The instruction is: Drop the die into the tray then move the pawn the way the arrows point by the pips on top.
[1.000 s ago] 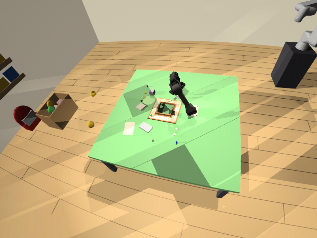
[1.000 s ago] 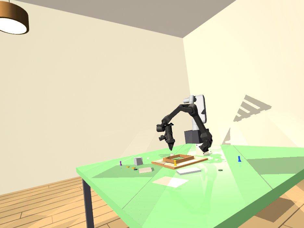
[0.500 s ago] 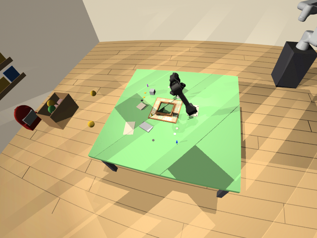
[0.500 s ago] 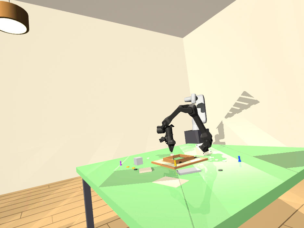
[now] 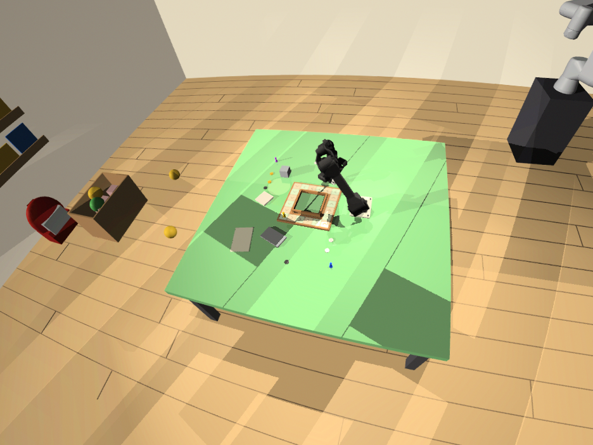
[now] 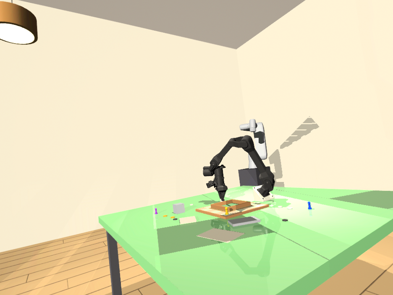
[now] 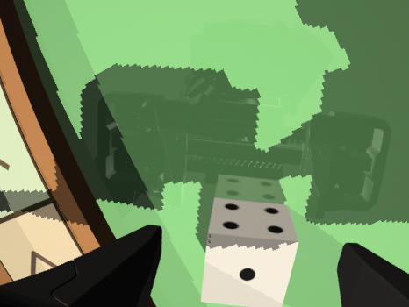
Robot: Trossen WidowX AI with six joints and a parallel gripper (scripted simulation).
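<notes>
Now: the yellow pawn 28 cm to the left of my gripper tip, 23 cm ahead of it and 1 cm above it. Also, from my gripper tip: small white block: 37 cm ahead, 16 cm to the left, 1 cm below; then dice tray: 18 cm to the left, 10 cm ahead, 1 cm below; then white die: 1 cm below.
</notes>
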